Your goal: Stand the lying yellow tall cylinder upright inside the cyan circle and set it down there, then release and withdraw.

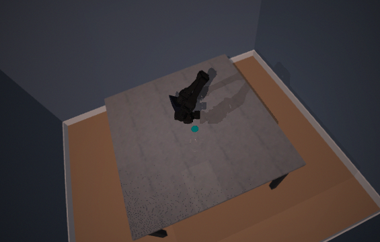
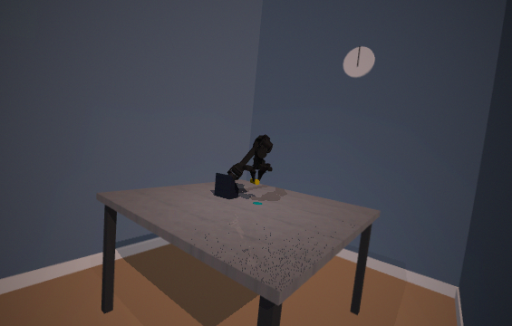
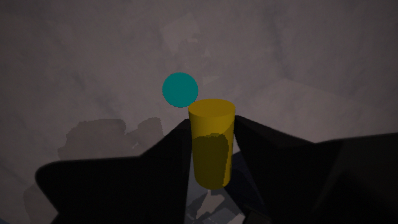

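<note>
Now: gripper tip 30 mm to the right of the cyan circle and 140 mm above it. The rest, counted from my gripper tip: yellow tall cylinder 20 mm behind, 10 mm to the left.
</note>
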